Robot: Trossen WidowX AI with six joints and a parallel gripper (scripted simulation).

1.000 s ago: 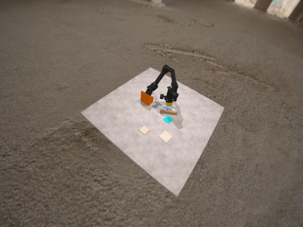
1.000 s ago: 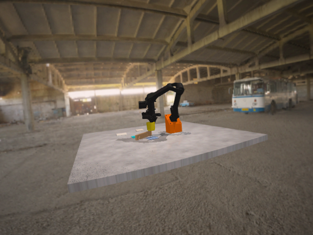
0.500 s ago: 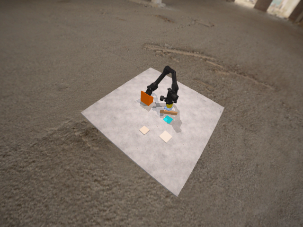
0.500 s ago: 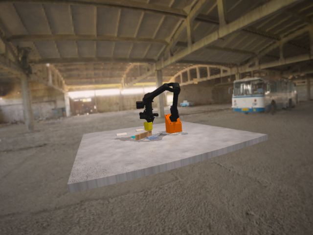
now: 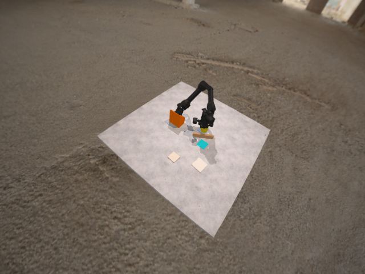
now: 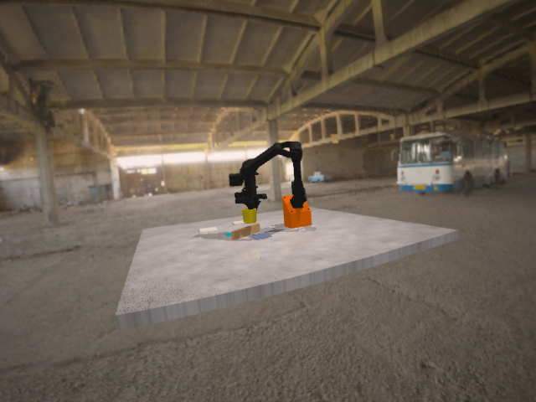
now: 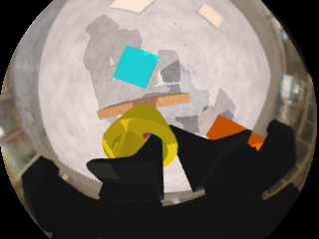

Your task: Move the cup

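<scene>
My gripper tip is now 110 mm above the bright cyan pad, 90 mm short of it and 70 mm to the left of it. From my gripper tip the other things lie so: yellow cup 20 mm to the left, 20 mm ahead; then pale blue pad 110 mm below, 70 mm to the left, 10 mm behind; then wooden bar 90 mm below, 40 mm ahead.
</scene>
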